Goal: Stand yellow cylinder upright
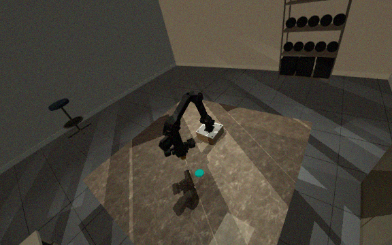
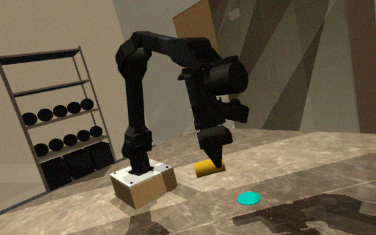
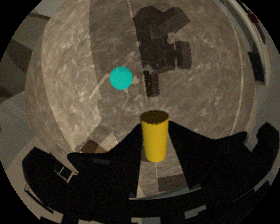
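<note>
Now: gripper tip 90 mm to the right of the cyan circle and 140 mm above it. Round my gripper tip: yellow tall cylinder: 10 mm behind, 10 mm to the right.
</note>
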